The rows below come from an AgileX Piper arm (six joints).
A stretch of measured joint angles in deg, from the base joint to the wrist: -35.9 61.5 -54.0 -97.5 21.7 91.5; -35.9 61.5 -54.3 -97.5 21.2 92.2; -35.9 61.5 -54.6 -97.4 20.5 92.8; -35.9 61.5 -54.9 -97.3 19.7 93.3; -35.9 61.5 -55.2 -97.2 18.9 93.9; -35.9 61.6 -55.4 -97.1 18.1 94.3; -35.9 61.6 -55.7 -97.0 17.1 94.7; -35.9 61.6 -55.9 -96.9 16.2 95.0; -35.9 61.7 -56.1 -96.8 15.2 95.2; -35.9 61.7 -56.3 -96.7 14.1 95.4; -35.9 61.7 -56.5 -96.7 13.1 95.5; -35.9 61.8 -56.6 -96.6 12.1 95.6; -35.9 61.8 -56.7 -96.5 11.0 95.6; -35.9 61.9 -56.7 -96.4 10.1 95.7; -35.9 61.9 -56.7 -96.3 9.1 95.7; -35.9 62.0 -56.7 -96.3 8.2 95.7; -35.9 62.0 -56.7 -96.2 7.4 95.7; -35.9 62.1 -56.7 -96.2 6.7 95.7; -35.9 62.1 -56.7 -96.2 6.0 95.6; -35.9 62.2 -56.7 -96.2 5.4 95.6
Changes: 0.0 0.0 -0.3 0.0 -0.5 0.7; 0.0 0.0 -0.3 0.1 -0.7 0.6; 0.0 0.0 -0.3 0.1 -0.8 0.5; 0.0 0.0 -0.3 0.1 -0.8 0.6; 0.0 0.1 -0.2 0.1 -0.8 0.4; 0.0 0.0 -0.3 0.1 -1.0 0.4; 0.0 0.0 -0.2 0.1 -0.9 0.3; 0.0 0.1 -0.2 0.1 -1.0 0.2; 0.0 0.0 -0.2 0.1 -1.1 0.2; 0.0 0.0 -0.2 0.0 -1.0 0.1; 0.0 0.1 -0.1 0.1 -1.0 0.1; 0.0 0.0 -0.1 0.1 -1.1 0.0; 0.0 0.1 0.0 0.1 -0.9 0.1; 0.0 0.0 0.0 0.1 -1.0 0.0; 0.0 0.1 0.0 0.0 -0.9 0.0; 0.0 0.0 0.0 0.1 -0.8 0.0; 0.0 0.1 0.0 0.0 -0.7 0.0; 0.0 0.0 0.0 0.0 -0.7 -0.1; 0.0 0.1 0.0 0.0 -0.6 0.0
